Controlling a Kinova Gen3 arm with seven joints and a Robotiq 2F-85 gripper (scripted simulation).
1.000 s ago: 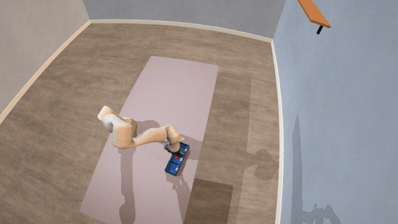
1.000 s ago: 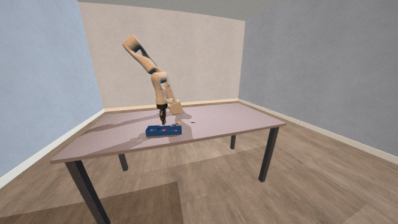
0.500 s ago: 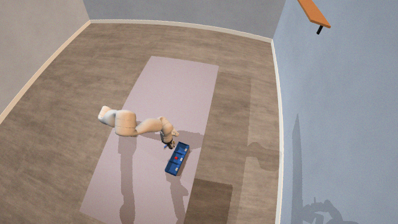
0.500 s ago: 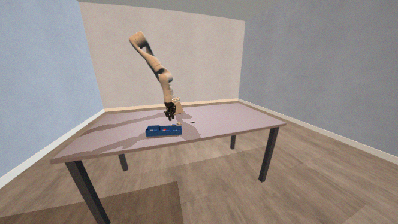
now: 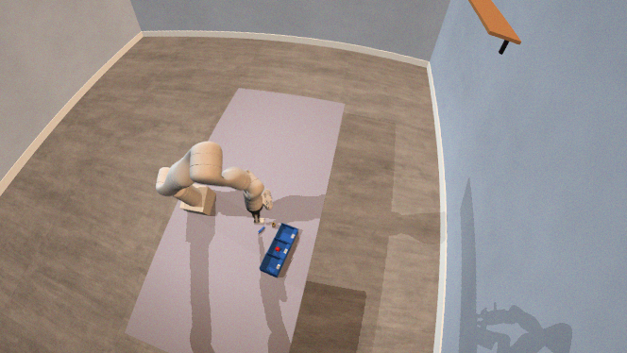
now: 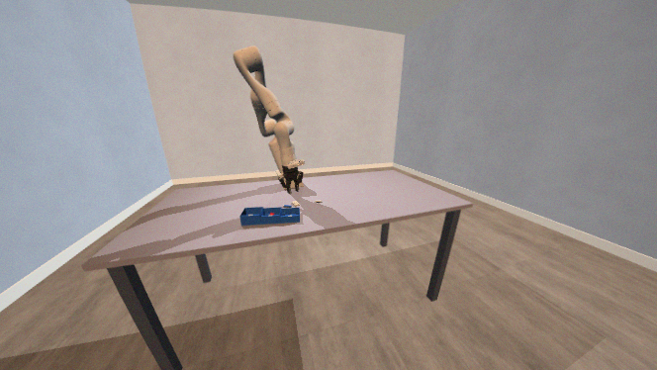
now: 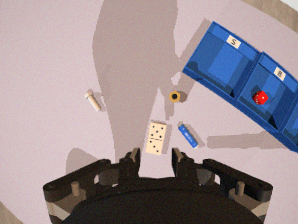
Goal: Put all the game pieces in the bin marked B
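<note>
Right now the white domino is 80 mm below my hand and 10 mm to the left of it. From my hand the other things lie so: blue stick (80 mm below, 40 mm to the right, 20 mm ahead); peg (140 mm to the left, 80 mm below, 20 mm ahead); brass ring (80 mm below, 70 mm ahead).
</note>
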